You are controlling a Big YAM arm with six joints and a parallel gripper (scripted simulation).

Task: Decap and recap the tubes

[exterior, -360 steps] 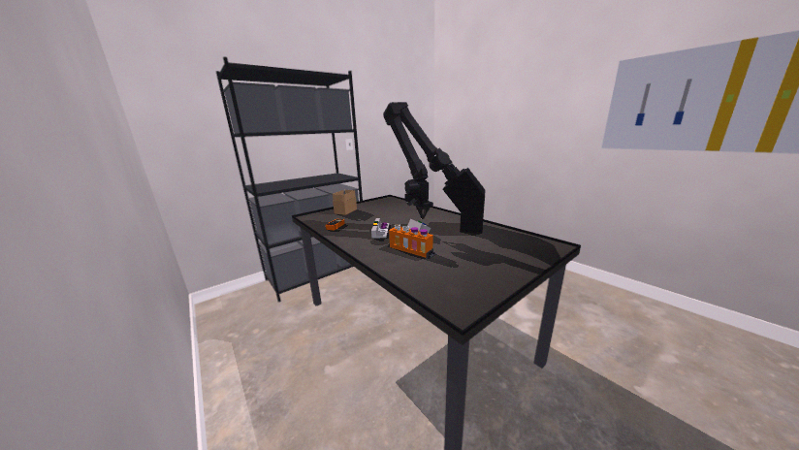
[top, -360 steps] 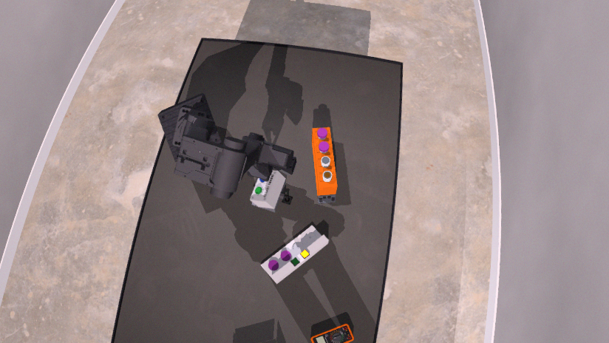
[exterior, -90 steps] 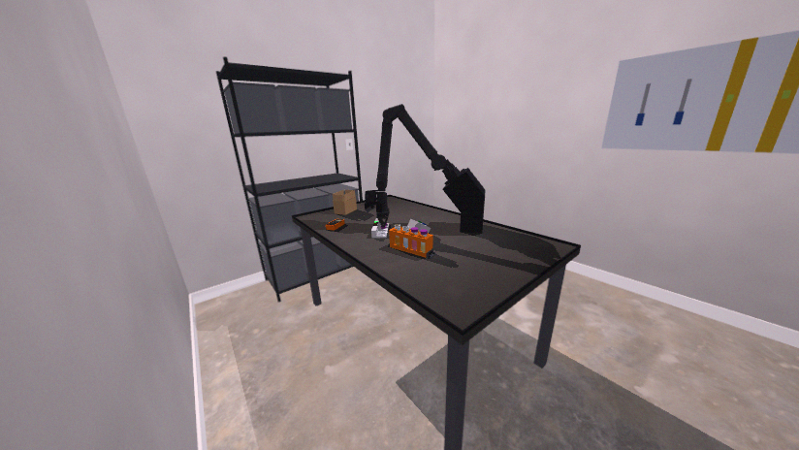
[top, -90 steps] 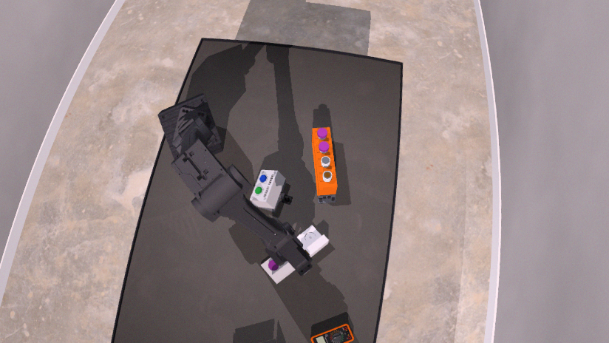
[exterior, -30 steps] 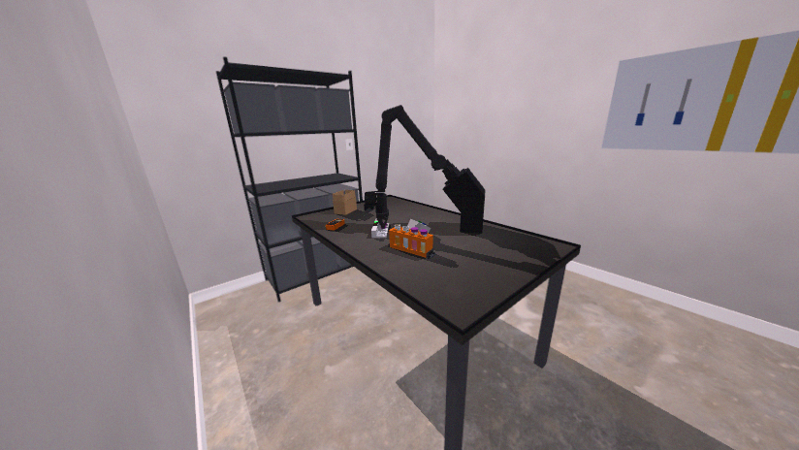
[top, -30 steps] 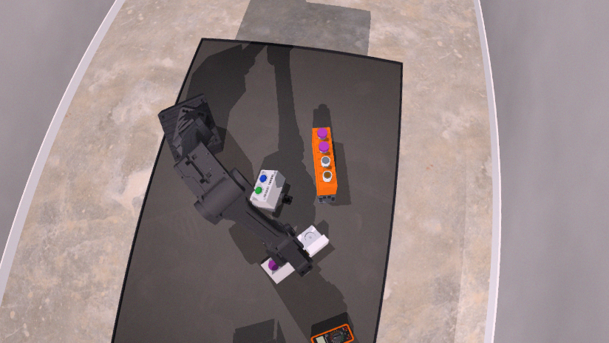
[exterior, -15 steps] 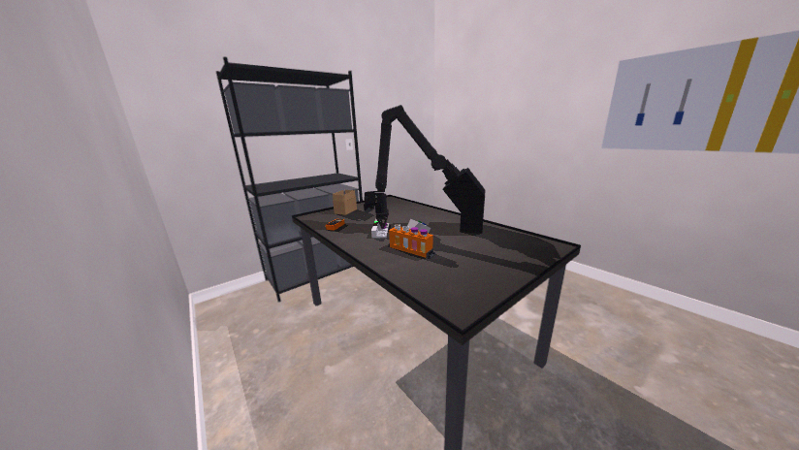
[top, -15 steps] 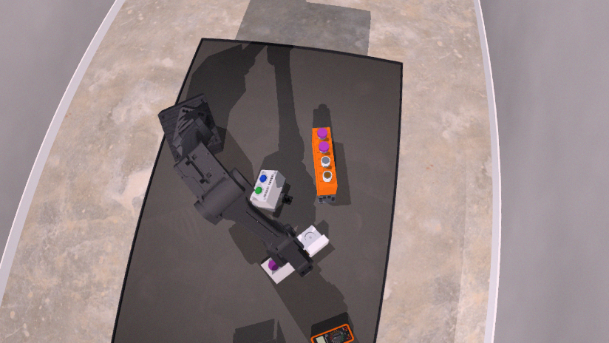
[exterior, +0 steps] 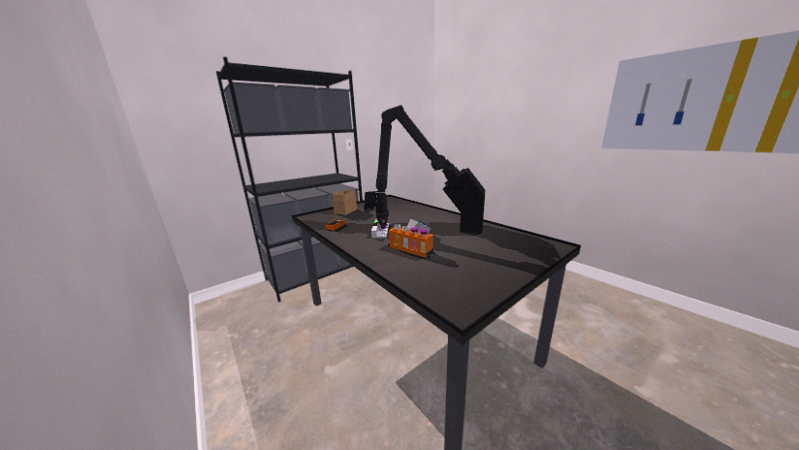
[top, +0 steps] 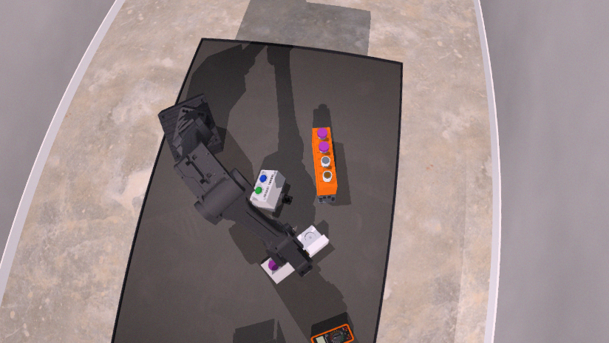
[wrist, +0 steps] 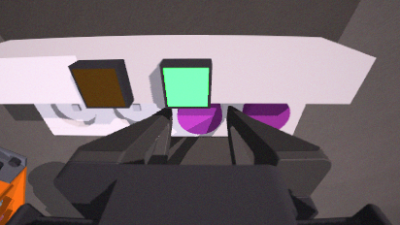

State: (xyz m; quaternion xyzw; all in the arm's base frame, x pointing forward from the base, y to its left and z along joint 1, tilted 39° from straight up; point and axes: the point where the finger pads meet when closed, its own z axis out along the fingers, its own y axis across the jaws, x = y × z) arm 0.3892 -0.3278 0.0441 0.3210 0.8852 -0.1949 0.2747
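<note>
My gripper is now 40 mm to the left of the cap, 40 mm past it and 10 mm above it. From my hand the other things lie so: green key 200 mm to the left, 110 mm behind, 40 mm above; then blue key 250 mm to the left, 90 mm behind, 40 mm above; then key housing 220 mm to the left, 80 mm behind, 30 mm above.
</note>
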